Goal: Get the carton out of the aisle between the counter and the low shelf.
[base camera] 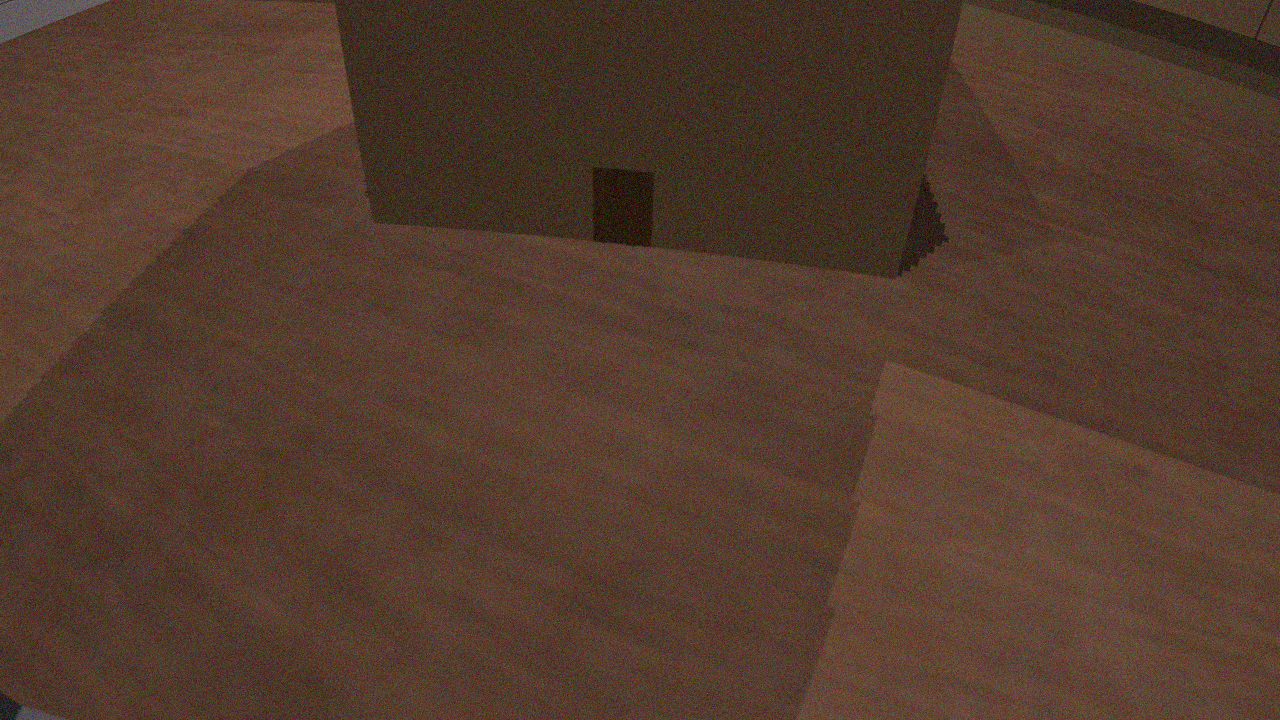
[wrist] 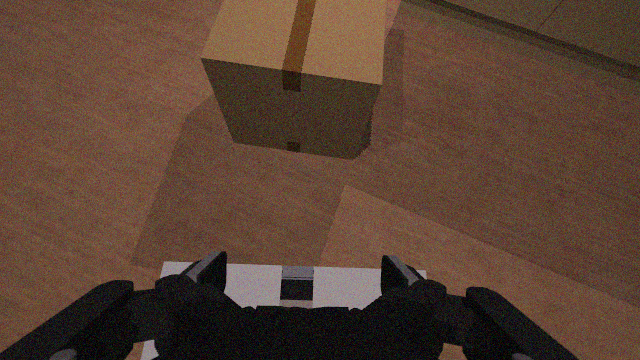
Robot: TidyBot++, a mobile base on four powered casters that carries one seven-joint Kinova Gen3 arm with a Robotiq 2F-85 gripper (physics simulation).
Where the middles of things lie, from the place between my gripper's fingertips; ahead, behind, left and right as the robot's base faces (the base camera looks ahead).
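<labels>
I see the tan cardboard carton [base camera: 801,139], and it is 580 mm below my hand, 740 mm ahead of it and 30 mm to the left of it.
</labels>
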